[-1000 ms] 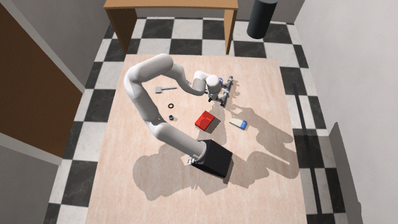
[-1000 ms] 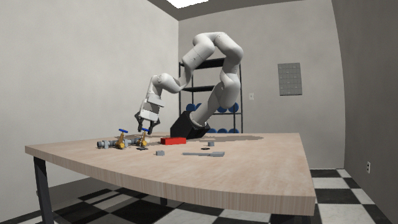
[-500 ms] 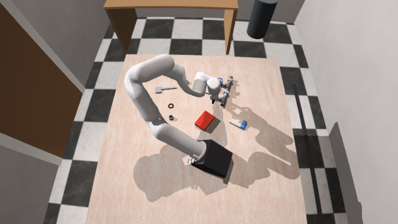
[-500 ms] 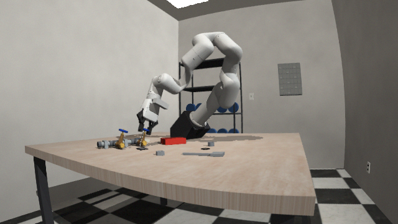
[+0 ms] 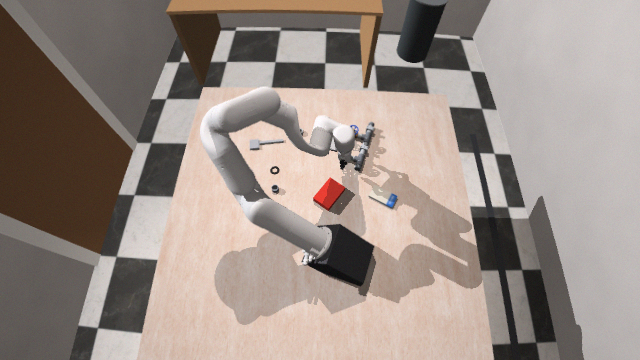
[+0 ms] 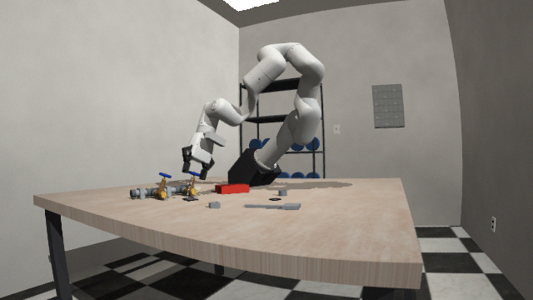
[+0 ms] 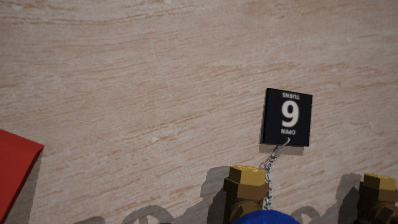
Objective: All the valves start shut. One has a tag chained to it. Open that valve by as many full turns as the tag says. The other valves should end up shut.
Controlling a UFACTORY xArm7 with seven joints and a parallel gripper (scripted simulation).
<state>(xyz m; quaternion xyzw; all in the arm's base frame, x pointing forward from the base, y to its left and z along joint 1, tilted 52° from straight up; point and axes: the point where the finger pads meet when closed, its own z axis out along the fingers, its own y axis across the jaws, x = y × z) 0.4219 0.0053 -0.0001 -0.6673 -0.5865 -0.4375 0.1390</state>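
The black tag is 80 mm below my hand, 70 mm ahead of it and 60 mm to the left of it. Also, from my hand: red block 170 mm behind, 70 mm below, 20 mm to the left; then white box 200 mm to the right, 120 mm behind, 80 mm below; then grey flat tool 390 mm to the left, 80 mm below.
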